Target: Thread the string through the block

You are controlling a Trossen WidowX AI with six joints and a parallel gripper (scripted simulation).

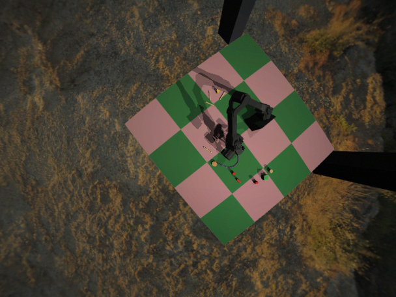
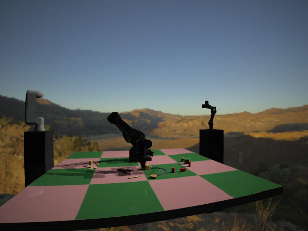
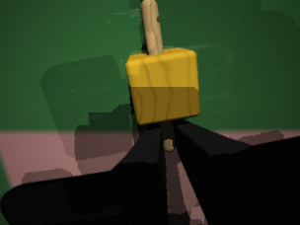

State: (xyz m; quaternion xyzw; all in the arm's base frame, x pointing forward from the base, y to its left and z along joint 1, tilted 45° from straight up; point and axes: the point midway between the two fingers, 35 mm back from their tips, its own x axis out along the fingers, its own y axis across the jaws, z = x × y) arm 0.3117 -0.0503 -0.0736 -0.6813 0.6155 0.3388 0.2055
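Now: the yellow wooden block 30 mm to the left of my gripper tip. Also, from my gripper tip: stick 10 mm behind, 40 mm to the left; red cylinder 100 mm ahead, 190 mm to the left; round wooden button 180 mm ahead, 40 mm to the left.
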